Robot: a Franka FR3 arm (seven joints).
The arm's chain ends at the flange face. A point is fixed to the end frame.
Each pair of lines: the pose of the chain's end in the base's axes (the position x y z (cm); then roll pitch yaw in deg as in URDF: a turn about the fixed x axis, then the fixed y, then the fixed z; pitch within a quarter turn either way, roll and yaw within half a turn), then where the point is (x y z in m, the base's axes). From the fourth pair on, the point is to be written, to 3 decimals.
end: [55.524 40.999 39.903 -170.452 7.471 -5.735]
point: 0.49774 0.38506 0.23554
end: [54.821 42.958 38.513 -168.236 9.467 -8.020]
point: 0.48490 0.41427 0.22261
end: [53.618 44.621 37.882 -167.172 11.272 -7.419]
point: 0.46831 0.43405 0.21788
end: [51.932 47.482 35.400 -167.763 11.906 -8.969]
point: 0.449 0.463 0.194
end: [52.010 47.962 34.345 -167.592 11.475 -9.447]
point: 0.451 0.469 0.183
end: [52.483 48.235 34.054 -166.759 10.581 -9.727]
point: 0.459 0.474 0.179
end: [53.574 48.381 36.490 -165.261 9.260 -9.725]
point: 0.474 0.479 0.201
